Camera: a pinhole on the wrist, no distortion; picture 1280 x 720 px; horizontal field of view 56.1 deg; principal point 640.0 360.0 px. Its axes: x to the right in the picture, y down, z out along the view. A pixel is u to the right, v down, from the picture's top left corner.
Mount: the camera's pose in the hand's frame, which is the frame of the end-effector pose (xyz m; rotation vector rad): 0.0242 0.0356 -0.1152 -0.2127 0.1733 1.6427
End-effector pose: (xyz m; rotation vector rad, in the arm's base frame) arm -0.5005 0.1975 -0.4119 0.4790 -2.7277 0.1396
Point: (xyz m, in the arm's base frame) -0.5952 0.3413 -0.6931
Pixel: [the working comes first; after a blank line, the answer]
In the camera's frame: 0.0507 0.0726 0.4109

788 572
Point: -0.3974 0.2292 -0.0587
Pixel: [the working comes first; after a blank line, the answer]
In the camera's frame: 0.0087 0.0013 -0.2579

behind the camera
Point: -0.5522 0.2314 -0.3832
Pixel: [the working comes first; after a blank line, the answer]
In the camera's frame: -0.0132 -0.0237 0.1001

481 76
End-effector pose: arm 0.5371 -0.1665 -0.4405 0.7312 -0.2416 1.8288
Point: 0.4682 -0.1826 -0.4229
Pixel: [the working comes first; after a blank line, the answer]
In the camera's frame: 0.0089 0.0072 0.1177

731 433
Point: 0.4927 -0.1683 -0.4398
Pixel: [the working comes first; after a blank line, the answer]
In the camera's frame: -0.0177 0.0138 0.0993

425 527
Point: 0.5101 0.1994 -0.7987
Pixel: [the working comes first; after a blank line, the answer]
In the camera's frame: -0.1259 -0.0335 -0.4011

behind the camera
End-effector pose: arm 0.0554 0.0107 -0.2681 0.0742 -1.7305 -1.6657
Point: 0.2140 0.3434 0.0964
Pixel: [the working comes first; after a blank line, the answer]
In the camera's frame: 0.3239 0.1066 0.4424

outside the picture
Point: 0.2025 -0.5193 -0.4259
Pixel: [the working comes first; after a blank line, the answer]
In the camera's frame: -0.0947 -0.0415 -0.4632

behind the camera
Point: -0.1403 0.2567 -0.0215
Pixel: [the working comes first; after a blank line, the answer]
In the camera's frame: 0.0186 -0.1241 0.4661

688 40
